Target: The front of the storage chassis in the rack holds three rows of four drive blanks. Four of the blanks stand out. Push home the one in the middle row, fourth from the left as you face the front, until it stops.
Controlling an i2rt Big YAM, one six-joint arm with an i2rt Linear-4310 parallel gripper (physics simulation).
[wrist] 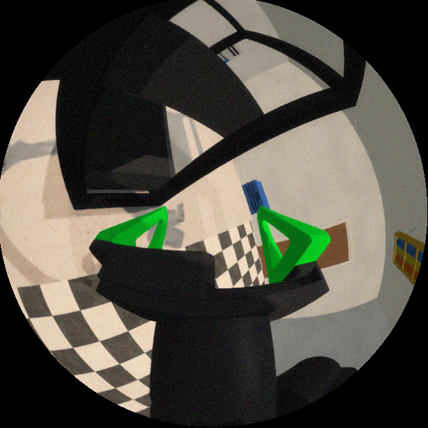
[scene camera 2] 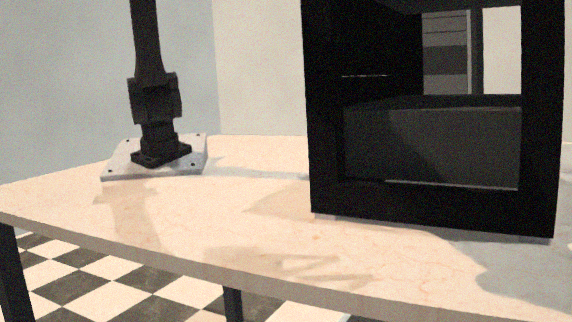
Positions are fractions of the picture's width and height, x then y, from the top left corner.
Scene:
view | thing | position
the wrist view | gripper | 0.50,0.49
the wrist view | black rack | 0.26,0.30
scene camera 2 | black rack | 0.64,0.40

